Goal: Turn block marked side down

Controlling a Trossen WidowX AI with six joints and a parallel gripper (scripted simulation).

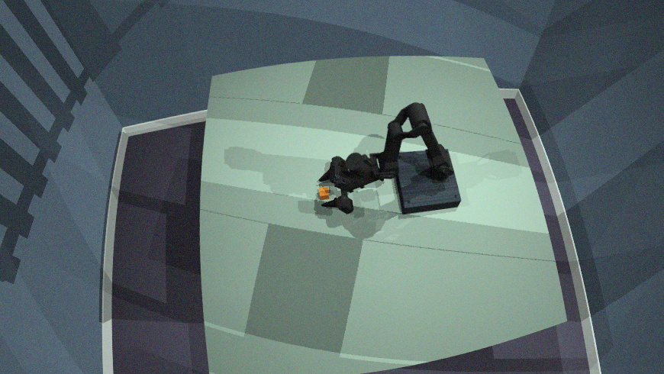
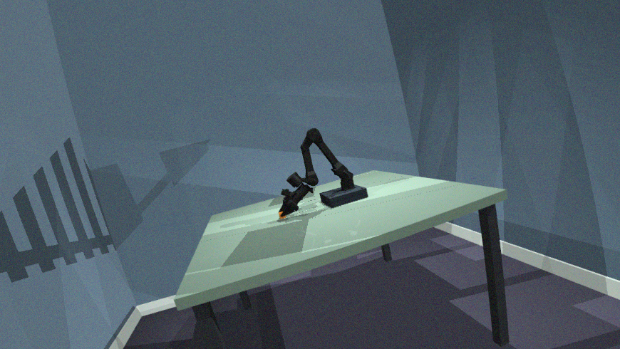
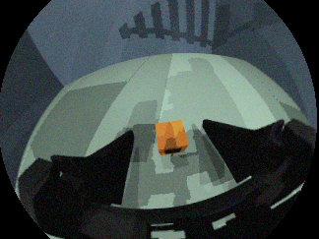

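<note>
Now: gripper tip 20 mm past the orange block and 10 mm above it.
</note>
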